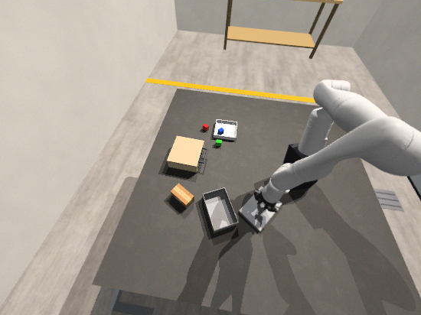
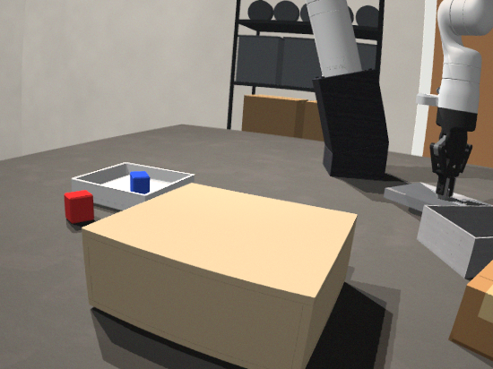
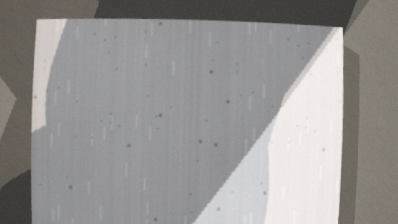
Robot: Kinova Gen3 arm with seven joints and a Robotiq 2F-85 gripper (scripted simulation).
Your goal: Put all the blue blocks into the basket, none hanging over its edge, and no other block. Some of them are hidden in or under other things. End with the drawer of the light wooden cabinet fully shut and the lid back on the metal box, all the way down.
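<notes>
The lid lies 3 cm below my hand. Round my hand: grey metal box: 19 cm ahead, 8 cm to the left, 1 cm below; brown box: 39 cm ahead, 8 cm to the left; drawer: 45 cm ahead, 16 cm to the right, 1 cm below.
</notes>
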